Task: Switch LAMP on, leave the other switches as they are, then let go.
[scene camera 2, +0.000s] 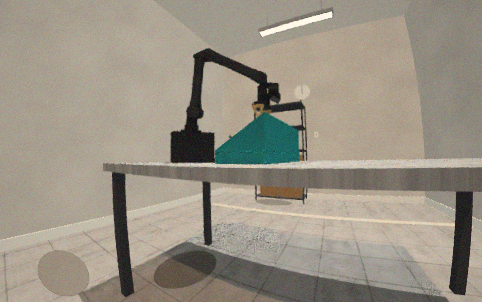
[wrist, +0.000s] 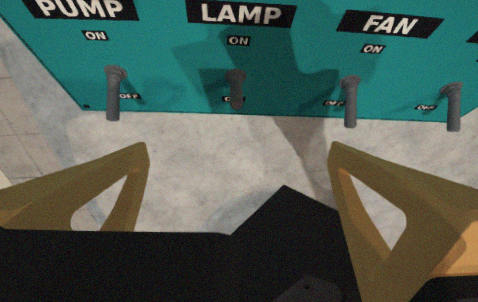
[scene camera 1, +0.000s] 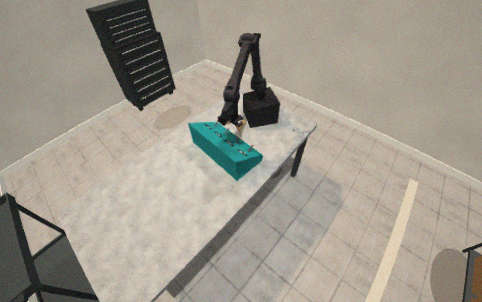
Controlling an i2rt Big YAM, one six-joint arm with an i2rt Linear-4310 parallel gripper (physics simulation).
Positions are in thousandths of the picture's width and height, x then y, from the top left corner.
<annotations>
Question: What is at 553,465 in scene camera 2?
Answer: A teal switch box.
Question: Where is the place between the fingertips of my gripper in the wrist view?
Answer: At 499,505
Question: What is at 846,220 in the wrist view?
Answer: A teal switch box.
</annotations>
